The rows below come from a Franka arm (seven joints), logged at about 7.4 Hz.
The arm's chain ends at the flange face. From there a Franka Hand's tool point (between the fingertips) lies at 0.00 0.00 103.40 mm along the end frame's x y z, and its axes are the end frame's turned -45 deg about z.
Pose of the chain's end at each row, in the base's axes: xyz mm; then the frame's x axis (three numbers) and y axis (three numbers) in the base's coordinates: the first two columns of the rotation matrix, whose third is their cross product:
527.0, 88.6, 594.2, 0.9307, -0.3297, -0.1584, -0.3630, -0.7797, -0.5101
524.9, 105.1, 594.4, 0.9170, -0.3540, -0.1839, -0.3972, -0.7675, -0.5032
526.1, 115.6, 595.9, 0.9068, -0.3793, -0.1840, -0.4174, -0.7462, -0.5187
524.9, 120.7, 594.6, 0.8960, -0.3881, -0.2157, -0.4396, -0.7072, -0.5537
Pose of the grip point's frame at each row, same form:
531.6, 143.6, 506.8, 0.9148, 0.3182, 0.2487, 0.4014, -0.7845, -0.4727
528.7, 160.4, 507.1, 0.9293, 0.2924, 0.2258, 0.3676, -0.7930, -0.4859
532.2, 172.2, 509.6, 0.9364, 0.2594, 0.2367, 0.3461, -0.7958, -0.4969
531.3, 181.8, 511.4, 0.9444, 0.2256, 0.2390, 0.3227, -0.7745, -0.5440

